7 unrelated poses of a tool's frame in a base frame.
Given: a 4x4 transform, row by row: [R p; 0 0 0 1], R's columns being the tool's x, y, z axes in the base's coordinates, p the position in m. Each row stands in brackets.
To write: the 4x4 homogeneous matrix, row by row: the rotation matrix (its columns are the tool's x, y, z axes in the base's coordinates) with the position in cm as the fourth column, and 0 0 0 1 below. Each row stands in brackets. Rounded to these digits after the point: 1 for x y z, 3 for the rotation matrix.
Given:
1: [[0.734 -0.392 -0.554 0.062], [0.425 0.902 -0.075 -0.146], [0.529 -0.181 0.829 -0.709], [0 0 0 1]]
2: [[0.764 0.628 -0.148 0.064], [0.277 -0.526 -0.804 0.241], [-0.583 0.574 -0.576 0.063], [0 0 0 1]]
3: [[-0.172 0.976 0.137 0.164], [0.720 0.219 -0.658 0.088], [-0.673 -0.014 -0.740 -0.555], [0 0 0 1]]
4: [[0.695 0.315 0.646 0.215], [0.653 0.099 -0.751 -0.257], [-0.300 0.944 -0.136 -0.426], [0 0 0 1]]
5: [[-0.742 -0.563 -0.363 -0.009], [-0.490 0.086 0.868 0.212], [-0.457 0.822 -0.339 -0.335], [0 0 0 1]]
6: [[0.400 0.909 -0.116 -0.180], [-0.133 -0.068 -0.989 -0.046], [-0.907 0.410 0.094 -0.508], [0 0 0 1]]
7: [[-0.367 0.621 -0.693 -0.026], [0.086 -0.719 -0.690 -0.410], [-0.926 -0.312 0.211 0.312], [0 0 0 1]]
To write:
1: [[0.734 -0.392 -0.554 6.2], [0.425 0.902 -0.075 -14.6], [0.529 -0.181 0.829 -70.9], [0 0 0 1]]
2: [[0.764 0.628 -0.148 6.4], [0.277 -0.526 -0.804 24.1], [-0.583 0.574 -0.576 6.3], [0 0 0 1]]
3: [[-0.172 0.976 0.137 16.4], [0.720 0.219 -0.658 8.8], [-0.673 -0.014 -0.740 -55.5], [0 0 0 1]]
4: [[0.695 0.315 0.646 21.5], [0.653 0.099 -0.751 -25.7], [-0.300 0.944 -0.136 -42.6], [0 0 0 1]]
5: [[-0.742 -0.563 -0.363 -0.9], [-0.490 0.086 0.868 21.2], [-0.457 0.822 -0.339 -33.5], [0 0 0 1]]
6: [[0.400 0.909 -0.116 -18.0], [-0.133 -0.068 -0.989 -4.6], [-0.907 0.410 0.094 -50.8], [0 0 0 1]]
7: [[-0.367 0.621 -0.693 -2.6], [0.086 -0.719 -0.690 -41.0], [-0.926 -0.312 0.211 31.2], [0 0 0 1]]
